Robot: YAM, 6 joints.
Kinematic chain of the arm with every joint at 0, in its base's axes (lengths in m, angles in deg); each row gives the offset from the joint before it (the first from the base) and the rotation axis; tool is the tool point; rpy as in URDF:
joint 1: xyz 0 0 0.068 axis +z
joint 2: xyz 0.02 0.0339 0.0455 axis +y
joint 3: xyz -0.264 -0.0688 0 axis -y
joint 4: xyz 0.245 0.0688 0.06 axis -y
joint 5: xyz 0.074 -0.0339 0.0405 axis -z
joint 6: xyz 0.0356 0 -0.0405 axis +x
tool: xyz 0 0 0 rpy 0 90 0
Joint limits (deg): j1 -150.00..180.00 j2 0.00..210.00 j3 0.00..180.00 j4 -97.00..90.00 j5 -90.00..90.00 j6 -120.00..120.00
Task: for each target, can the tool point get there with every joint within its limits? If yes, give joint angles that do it. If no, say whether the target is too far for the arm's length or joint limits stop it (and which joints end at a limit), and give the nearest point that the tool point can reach.
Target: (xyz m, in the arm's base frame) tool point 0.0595 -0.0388 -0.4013
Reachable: no: joint limits stop it (at a limit: joint 2) | nearest point 0.0807 -0.0526 -0.3467 | short by 0.060 m
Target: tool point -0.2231 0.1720 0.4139
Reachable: yes | joints 143.79 69.99 58.26 35.22 11.36 -81.79
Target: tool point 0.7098 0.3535 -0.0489
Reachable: no: too far | nearest point 0.5661 0.2820 -0.0152 | short by 0.164 m
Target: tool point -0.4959 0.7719 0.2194
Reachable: no: too far | nearest point -0.3468 0.5397 0.1868 | short by 0.278 m
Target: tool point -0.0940 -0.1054 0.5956
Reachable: yes | joints 36.09 37.35 115.90 -30.10 56.94 -26.57
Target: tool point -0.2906 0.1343 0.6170
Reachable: yes | joints -21.34 43.16 147.04 2.88 -32.85 -50.39
